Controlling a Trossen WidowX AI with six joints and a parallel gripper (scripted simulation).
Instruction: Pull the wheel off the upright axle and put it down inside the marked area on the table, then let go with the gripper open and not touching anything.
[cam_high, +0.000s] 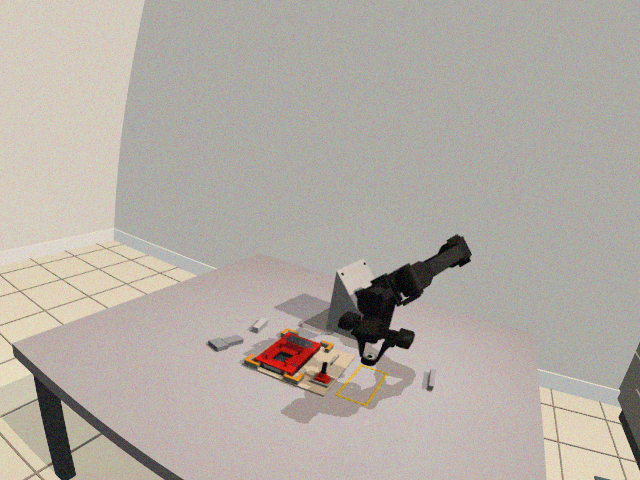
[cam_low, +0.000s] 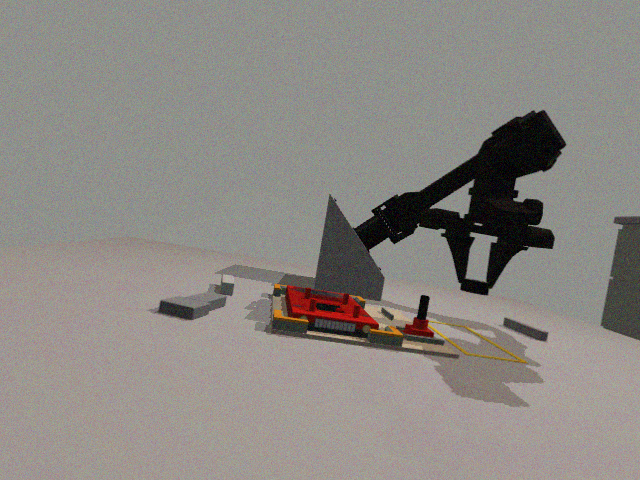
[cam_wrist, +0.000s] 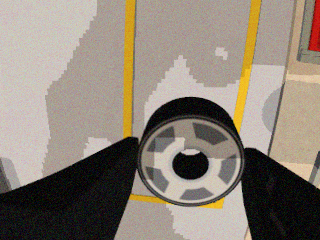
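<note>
The black axle lies 90 mm to the right of my gripper tip, 70 mm ahead of it and 50 mm below it. From my gripper tip the other things lie so: wheel: right at my gripper tip.
</note>
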